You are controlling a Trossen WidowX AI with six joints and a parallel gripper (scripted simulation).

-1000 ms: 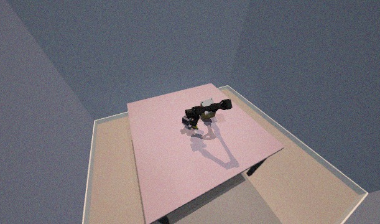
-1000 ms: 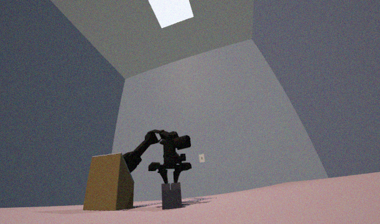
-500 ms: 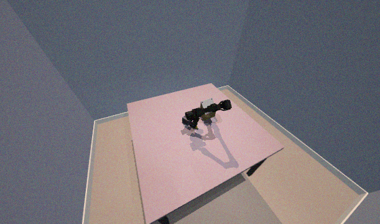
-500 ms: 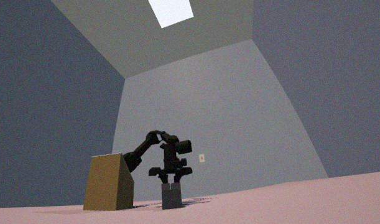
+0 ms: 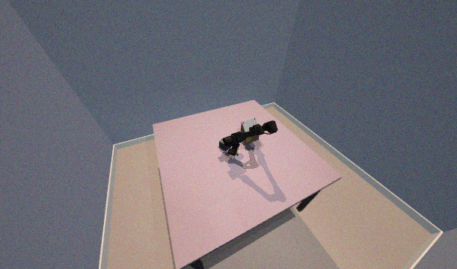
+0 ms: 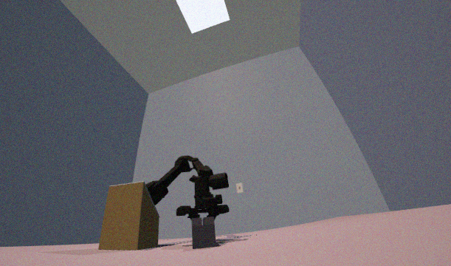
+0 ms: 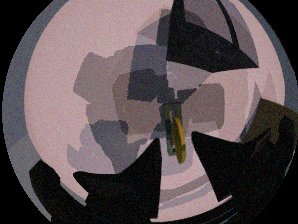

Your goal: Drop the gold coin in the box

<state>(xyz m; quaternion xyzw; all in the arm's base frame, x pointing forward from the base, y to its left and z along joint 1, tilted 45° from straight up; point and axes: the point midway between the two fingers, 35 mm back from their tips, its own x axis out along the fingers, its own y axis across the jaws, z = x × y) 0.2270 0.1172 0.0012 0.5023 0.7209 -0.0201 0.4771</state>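
My gripper tip is now right at the gold coin.
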